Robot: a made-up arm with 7 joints.
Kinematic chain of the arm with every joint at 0, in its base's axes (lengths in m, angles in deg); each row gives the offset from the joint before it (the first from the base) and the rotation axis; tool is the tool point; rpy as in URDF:
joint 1: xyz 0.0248 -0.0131 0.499 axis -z
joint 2: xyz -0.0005 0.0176 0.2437 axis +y
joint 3: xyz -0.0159 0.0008 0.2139 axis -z
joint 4: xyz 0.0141 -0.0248 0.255 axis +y
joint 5: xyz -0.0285 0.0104 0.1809 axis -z
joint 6: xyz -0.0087 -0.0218 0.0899 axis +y
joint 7: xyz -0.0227 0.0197 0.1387 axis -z
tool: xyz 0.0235 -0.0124 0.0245 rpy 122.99 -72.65 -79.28
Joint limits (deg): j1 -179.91..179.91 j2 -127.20..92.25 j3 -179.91..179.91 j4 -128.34..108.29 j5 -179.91..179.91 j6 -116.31..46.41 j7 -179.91..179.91
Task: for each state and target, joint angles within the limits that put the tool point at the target. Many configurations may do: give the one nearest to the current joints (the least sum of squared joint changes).
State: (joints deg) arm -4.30 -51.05 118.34 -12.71 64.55 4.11 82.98
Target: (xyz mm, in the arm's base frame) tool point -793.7 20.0 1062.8
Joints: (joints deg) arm -11.96 -72.70 114.99 -20.88 63.95 3.92 82.31
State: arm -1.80 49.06 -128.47 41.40 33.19 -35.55 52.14
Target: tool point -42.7 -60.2 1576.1
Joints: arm -7.23 0.79 -132.72 24.31 48.29 -62.94 56.29
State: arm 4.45 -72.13 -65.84 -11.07 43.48 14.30 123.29
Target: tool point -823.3 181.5 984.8
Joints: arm 17.65 -72.02 -65.60 -7.66 43.55 14.99 123.39
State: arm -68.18 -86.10 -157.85 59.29 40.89 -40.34 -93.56
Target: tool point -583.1 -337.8 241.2
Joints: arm -37.49 -107.00 -148.01 51.85 35.41 -29.66 -91.75
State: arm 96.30 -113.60 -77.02 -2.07 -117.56 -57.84 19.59
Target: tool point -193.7 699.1 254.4
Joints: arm 72.79 -126.82 -75.22 -5.08 -117.68 -23.45 16.15
